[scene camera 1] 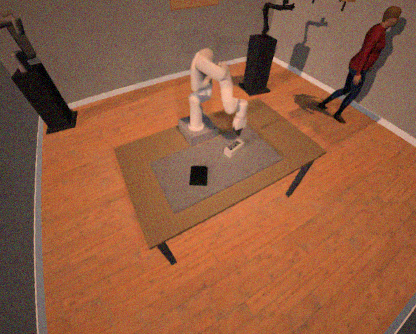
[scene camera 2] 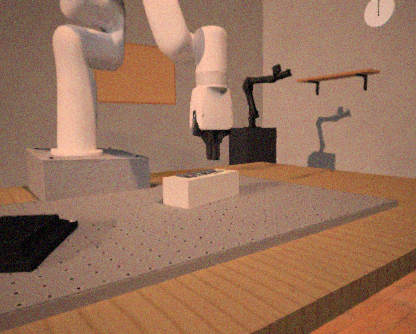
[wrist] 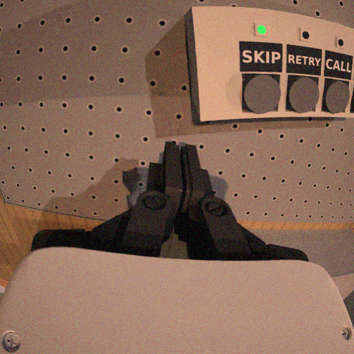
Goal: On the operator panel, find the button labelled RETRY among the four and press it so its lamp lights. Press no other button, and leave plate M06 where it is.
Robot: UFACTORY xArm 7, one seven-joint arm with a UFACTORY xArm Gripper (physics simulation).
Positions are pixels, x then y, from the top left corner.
Labels:
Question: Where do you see a white operator panel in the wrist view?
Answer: At 223,50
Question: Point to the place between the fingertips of my gripper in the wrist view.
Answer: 175,165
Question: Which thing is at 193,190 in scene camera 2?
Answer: A white operator panel.

